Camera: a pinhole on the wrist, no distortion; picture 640 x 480 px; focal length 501.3 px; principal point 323.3 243.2 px. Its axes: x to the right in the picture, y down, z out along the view. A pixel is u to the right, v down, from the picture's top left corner.
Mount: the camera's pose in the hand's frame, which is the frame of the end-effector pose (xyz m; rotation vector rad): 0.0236 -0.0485 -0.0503 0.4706 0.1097 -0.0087
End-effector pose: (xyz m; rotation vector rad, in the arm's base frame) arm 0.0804 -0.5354 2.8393 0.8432 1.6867 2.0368
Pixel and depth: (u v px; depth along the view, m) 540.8 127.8 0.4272
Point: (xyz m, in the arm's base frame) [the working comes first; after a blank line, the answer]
In the camera's frame: 0.1854 -0.0983 0.4272

0.0326 -0.1109 2.6037
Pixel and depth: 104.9 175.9 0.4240
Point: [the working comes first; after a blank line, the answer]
In the camera's frame: -0.1847 -0.0569 0.4240

0.3488 -0.3032 2.5625
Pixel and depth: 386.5 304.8 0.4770
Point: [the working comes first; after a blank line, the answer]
In the camera's frame: 0.0601 0.0586 0.4770

0.2130 -0.1100 2.7051
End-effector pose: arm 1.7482 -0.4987 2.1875 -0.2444 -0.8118 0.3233
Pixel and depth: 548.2 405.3 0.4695
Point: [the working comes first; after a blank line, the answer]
In the camera's frame: 0.2106 0.1518 0.4695

1.6506 -0.4677 2.6934
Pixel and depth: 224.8 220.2 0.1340
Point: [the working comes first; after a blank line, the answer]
In the camera's frame: -0.0263 -0.0061 0.1340

1.7263 -0.5947 2.2789
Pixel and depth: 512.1 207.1 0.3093
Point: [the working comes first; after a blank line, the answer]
In the camera's frame: 0.1165 -0.0223 0.3093

1.7478 -0.6076 2.5042
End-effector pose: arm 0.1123 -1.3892 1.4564 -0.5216 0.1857 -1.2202
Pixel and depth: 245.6 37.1 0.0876
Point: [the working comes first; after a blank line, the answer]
In the camera's frame: -0.0136 -0.0360 0.0876

0.0218 -1.4317 1.5271
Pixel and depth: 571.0 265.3 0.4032
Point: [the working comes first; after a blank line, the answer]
In the camera's frame: 0.1992 0.0178 0.4032

0.1443 -1.6032 1.8486
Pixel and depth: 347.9 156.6 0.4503
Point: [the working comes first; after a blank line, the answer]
In the camera's frame: 0.0221 -0.0778 0.4503

-0.0014 -1.4631 1.8919
